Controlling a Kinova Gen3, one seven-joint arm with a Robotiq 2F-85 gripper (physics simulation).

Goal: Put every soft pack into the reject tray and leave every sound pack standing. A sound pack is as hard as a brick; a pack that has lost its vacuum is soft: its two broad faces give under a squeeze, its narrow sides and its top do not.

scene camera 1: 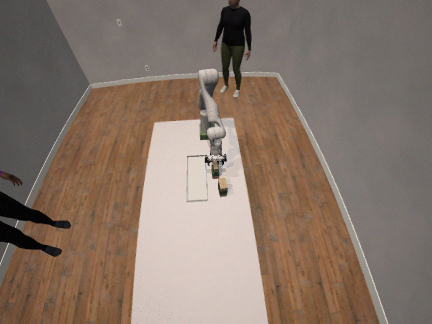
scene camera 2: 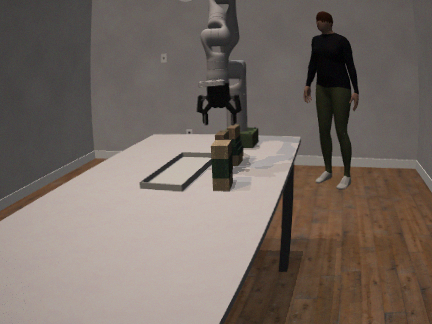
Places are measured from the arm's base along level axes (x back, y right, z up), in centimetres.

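Pixels of known places: gripper, fingertip midpoint: (scene camera 1: 215, 164) (scene camera 2: 219, 124); arm's base at its link origin: (scene camera 1: 205, 129).
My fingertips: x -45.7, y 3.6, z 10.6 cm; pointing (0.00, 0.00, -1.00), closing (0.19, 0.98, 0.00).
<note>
For each thing: its top centre in the pictures, then the offset to it from my fingertips. Level surfaces: height alone.
- nearest pack at its top centre: (scene camera 2: 221, 142) (scene camera 1: 223, 182) dx -13.6, dy -1.5, dz -3.1 cm
- second pack at its top centre: (scene camera 1: 215, 167) dx +2.3, dy -0.7, dz -7.1 cm
- reject tray at its top centre: (scene camera 2: 181, 166) (scene camera 1: 196, 176) dx +3.3, dy +14.4, dz -14.9 cm
- white table at its surface level: dz -17.1 cm
The nearest pack (scene camera 1: 223, 186) (scene camera 2: 222, 165), tan with a dark green band, stands upright to the right of the reject tray. A second pack (scene camera 1: 215, 172) stands behind it, close to the tray's right side. In the scene camera 2 view, two tan pack tops show behind the nearest pack, overlapping, so their lower parts are partly hidden. In the scene camera 1 view, the arm and gripper cover the area of the farthest pack. The reject tray (scene camera 1: 187, 178) (scene camera 2: 161, 187) is a shallow grey frame; no pack shows in it. My gripper (scene camera 1: 215, 160) (scene camera 2: 221, 121) is open and empty, pointing down above the rear packs.
The white table (scene camera 1: 195, 250) (scene camera 2: 125, 240) carries the arm's green base block (scene camera 1: 203, 135) (scene camera 2: 249, 137) at its far end. A person (scene camera 1: 233, 35) (scene camera 2: 333, 75) stands on the floor behind the table. Another person's legs (scene camera 1: 25, 215) show at the left in the scene camera 1 view.
</note>
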